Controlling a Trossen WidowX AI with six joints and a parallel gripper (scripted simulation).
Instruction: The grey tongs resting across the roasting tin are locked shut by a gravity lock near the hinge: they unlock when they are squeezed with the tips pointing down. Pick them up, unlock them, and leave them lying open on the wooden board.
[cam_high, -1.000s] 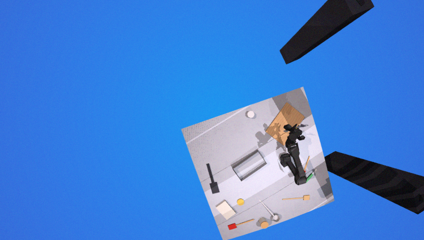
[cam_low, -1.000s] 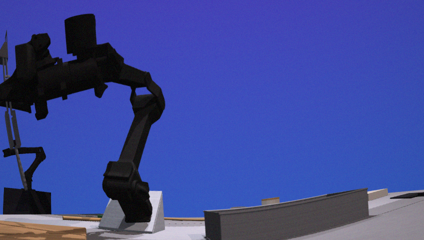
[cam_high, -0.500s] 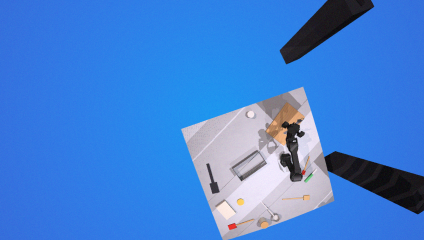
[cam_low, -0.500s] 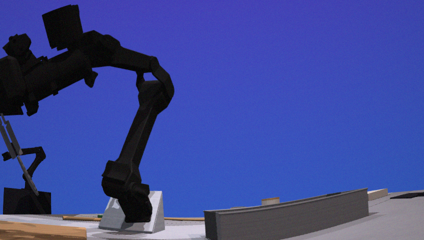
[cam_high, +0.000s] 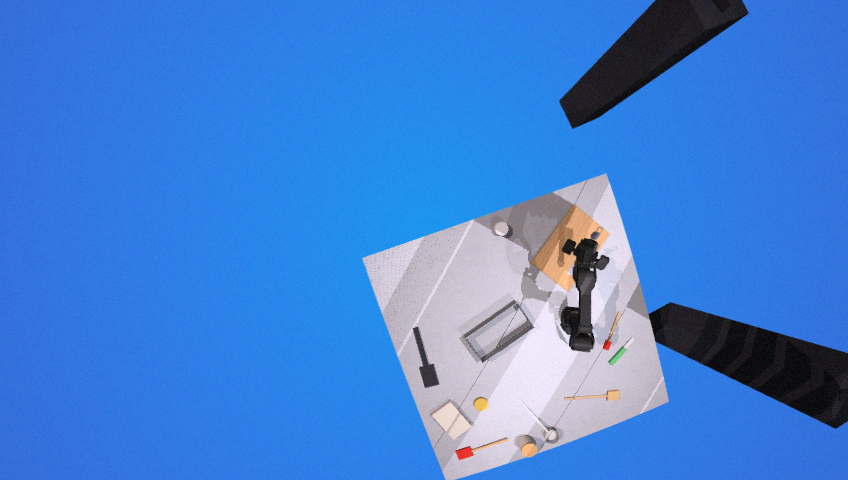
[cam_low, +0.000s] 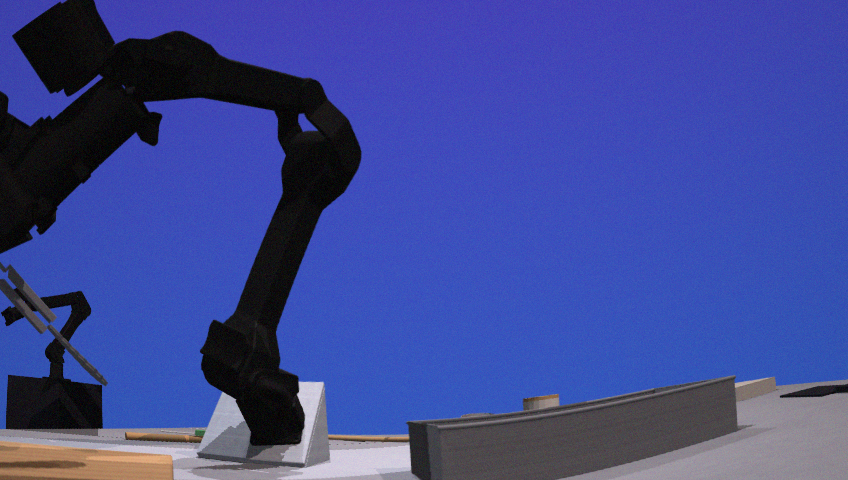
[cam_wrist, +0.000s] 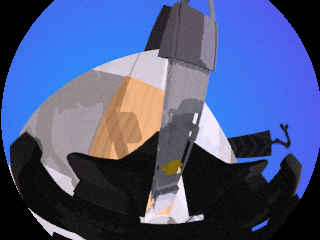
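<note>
Right now my gripper tip is 30 mm below the yellow lock piece, 30 mm short of it and 10 mm to the right of it. Round my gripper tip: green-handled tool 630 mm to the left, 140 mm below, 50 mm behind; grey roasting tin 510 mm ahead, 230 mm to the left, 120 mm below; wooden board 140 mm below, 20 mm to the left, 10 mm ahead.
</note>
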